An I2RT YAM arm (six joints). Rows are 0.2 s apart.
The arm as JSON. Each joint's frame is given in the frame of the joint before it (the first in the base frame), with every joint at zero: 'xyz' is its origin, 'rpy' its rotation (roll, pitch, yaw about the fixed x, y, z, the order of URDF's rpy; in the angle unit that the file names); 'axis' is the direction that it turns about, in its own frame. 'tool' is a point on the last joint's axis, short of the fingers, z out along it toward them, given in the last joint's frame.
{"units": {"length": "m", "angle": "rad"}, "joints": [
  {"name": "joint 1", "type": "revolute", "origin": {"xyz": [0.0, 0.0, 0.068], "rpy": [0.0, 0.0, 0.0]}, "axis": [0.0, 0.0, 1.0]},
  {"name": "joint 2", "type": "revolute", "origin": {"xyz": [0.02, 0.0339, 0.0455], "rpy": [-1.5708, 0.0, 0.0]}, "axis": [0.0, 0.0, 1.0]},
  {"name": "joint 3", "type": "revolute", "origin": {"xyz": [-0.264, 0.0, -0.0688], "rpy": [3.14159, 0.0, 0.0]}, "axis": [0.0, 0.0, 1.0]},
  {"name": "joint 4", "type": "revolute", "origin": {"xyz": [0.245, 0.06, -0.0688], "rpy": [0.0, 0.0, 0.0]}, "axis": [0.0, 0.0, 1.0]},
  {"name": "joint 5", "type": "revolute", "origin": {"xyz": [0.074, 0.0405, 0.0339], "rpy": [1.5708, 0.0, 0.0]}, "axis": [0.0, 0.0, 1.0]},
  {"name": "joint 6", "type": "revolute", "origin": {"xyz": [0.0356, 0.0, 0.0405], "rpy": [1.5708, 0.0, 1.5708]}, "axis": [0.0, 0.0, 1.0]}
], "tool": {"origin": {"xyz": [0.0, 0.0, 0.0], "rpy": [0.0, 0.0, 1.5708]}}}
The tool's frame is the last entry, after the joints.
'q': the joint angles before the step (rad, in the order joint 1, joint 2, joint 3, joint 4, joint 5, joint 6). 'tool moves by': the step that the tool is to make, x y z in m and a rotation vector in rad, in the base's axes. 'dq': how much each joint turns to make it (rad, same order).
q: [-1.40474 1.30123 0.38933 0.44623 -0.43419 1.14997]
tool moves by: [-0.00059 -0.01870 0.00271 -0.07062 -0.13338 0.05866]
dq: [-0.02953 0.11480 0.02361 0.22349 -0.12840 0.08804]
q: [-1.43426 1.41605 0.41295 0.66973 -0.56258 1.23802]
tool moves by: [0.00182 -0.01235 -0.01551 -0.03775 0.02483 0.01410]
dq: [0.00003 0.12740 0.01158 0.12915 -0.00378 -0.03868]
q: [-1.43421 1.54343 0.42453 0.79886 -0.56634 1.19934]
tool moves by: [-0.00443 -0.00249 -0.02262 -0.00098 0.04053 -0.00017]
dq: [-0.01758 0.10793 -0.01835 0.09413 -0.00314 -0.05197]
